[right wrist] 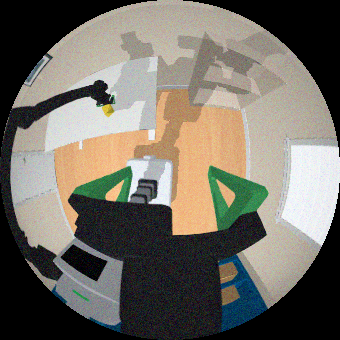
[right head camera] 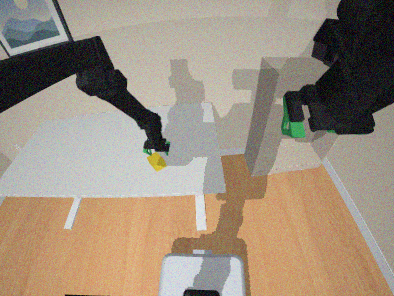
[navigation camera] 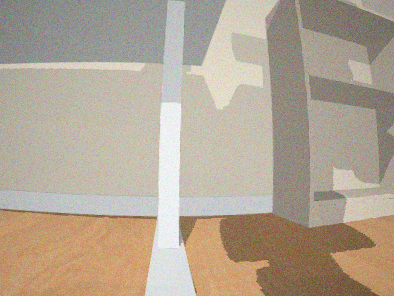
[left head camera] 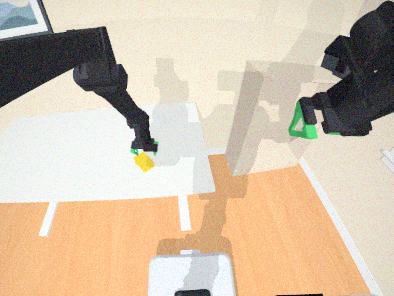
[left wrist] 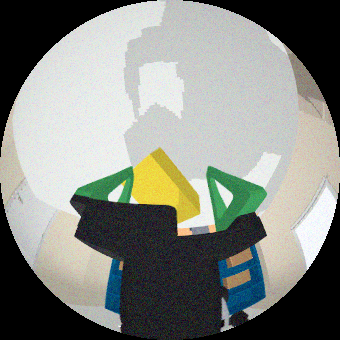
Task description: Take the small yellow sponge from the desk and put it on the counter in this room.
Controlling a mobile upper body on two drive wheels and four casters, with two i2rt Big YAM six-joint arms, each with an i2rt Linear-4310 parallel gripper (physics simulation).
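Places are measured from the left arm's base along level axes (x ahead, y left, z up), in metres.
Pixels of known places: left gripper, fingertip midpoint: (right wrist: 109, 103) (right head camera: 159, 154) (left head camera: 146, 155) (left wrist: 169, 170); right gripper, fingertip midpoint: (right wrist: 169, 169) (right head camera: 305, 129) (left head camera: 308, 131).
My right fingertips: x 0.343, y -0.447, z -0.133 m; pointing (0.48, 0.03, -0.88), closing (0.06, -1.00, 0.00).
Note:
Ahead of a thing's pixels: the offset from my right fingertips to its top centre. "*": to the spot under its first point. Level surfaces: height alone.
The yellow sponge {dz -0.490, dx +0.345, dy +0.460 m} (left head camera: 144, 162) (right head camera: 157, 161) (left wrist: 155, 185) (right wrist: 108, 110) lies on the white desk {dz -0.557 m} (left head camera: 75, 160) (right head camera: 90, 160) (left wrist: 65, 110). My left gripper (left head camera: 145, 149) (right head camera: 157, 149) (left wrist: 169, 170) is open and right at the sponge. In the left wrist view, the sponge shows between the two green fingers, nearer the left one in the picture, and the black gripper body hides its lower part. Whether a finger touches it, I cannot tell. My right gripper (left head camera: 319, 134) (right head camera: 312, 132) (right wrist: 169, 169) is open and empty, away from the desk. I cannot make out the counter.
A shelf unit (left head camera: 245, 115) (right head camera: 262, 115) (navigation camera: 290, 125) stands beyond the desk's right end. A white desk leg {* dz -1.012, dx +0.520, dy +0.264 m} (navigation camera: 170, 150) stands directly ahead in the navigation camera. My white base (left head camera: 215, 270) (right head camera: 227, 270) is below. A blue rack (left wrist: 242, 285) with brown boxes shows low in the left wrist view.

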